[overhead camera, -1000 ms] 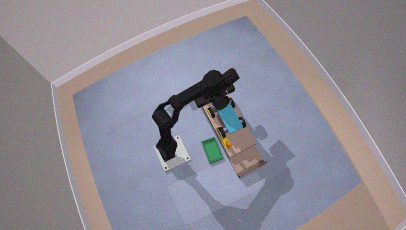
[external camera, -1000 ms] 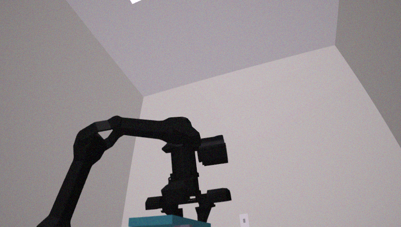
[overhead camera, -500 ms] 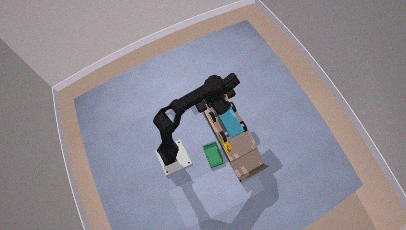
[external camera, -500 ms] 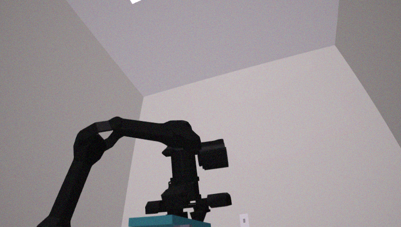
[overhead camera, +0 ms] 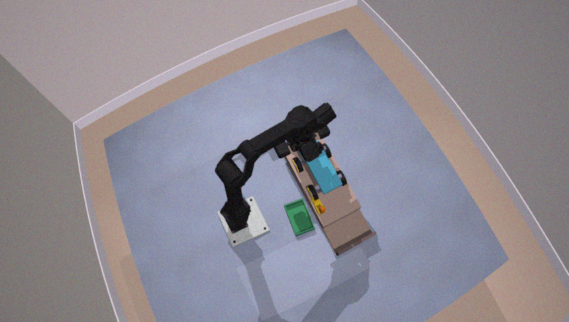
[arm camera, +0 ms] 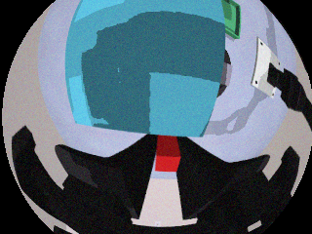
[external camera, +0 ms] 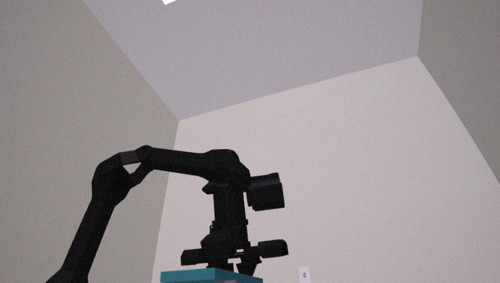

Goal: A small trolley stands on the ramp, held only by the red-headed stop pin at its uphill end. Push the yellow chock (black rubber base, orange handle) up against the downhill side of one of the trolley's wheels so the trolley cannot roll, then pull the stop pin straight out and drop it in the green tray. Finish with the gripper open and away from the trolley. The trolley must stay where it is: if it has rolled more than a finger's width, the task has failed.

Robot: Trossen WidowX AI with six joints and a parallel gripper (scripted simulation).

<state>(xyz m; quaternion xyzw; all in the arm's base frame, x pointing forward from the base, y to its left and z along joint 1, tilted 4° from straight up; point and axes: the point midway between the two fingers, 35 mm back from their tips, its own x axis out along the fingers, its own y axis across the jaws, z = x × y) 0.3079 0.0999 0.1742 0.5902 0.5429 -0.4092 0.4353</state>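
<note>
Right now the cyan trolley is 110 mm to the right of my gripper tip, 20 mm below it and 20 mm ahead of it. From my gripper tip the other things lie so: ramp 120 mm to the right, 90 mm below, 20 mm ahead; red-headed stop pin right at my gripper tip; green tray 200 mm to the right, 140 mm below, 110 mm behind.
</note>
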